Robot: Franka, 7 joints.
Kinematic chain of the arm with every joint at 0, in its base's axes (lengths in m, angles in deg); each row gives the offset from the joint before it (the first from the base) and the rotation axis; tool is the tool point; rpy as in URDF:
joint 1: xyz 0 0 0.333 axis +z
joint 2: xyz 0 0 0 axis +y
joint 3: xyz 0 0 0.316 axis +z
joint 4: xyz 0.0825 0 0 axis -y
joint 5: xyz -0.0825 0 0.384 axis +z
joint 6: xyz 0 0 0 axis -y
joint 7: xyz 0.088 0 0 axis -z
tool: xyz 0 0 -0.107 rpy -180 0 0
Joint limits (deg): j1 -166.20..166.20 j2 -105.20..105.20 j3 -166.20..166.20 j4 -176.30..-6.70 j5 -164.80..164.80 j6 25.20..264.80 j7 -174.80..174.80
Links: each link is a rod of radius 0.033 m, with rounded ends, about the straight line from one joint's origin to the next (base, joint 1, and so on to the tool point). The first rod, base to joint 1, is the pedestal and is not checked.
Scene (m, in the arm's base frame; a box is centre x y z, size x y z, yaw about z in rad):
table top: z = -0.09
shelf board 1: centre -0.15 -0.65 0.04 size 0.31 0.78 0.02 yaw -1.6
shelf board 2: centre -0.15 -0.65 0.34 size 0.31 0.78 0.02 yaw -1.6
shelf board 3: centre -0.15 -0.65 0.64 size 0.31 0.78 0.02 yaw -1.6
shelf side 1: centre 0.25 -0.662 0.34 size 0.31 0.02 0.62 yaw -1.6
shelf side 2: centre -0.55 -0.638 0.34 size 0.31 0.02 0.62 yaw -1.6
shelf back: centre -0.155 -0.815 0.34 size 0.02 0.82 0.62 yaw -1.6
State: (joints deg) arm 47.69 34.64 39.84 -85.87 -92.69 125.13 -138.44
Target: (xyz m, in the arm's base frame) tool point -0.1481 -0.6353 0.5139
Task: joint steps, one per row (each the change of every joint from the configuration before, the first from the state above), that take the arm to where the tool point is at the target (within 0.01 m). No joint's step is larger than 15 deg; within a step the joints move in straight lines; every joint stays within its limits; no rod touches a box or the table.
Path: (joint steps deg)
1: -13.74 -8.17 -8.44 -6.39 2.40 -5.66 0.00
2: -13.73 -8.17 -8.45 -6.39 2.39 -5.65 0.00
3: -13.74 -8.16 -8.44 -6.39 2.40 -5.66 0.00
4: -13.73 -8.17 -8.44 -6.39 2.40 -5.65 0.00
5: -13.74 -8.17 -8.44 -6.40 2.40 -5.66 0.00
6: -13.73 -8.17 -8.45 -6.39 2.39 -5.65 0.00
7: -13.74 -8.16 -8.44 -6.39 2.40 -5.66 0.00
8: -13.73 -8.17 -8.44 -6.39 2.40 -5.65 0.00
9: 1.81 12.63 -5.03 9.43 -4.46 7.74 0.00
10: 1.81 12.64 -5.04 9.43 -4.45 7.75 0.00
11: 1.82 12.63 -5.03 9.44 -4.46 7.74 0.00
12: 1.81 12.63 -5.03 9.43 -4.45 7.74 0.00

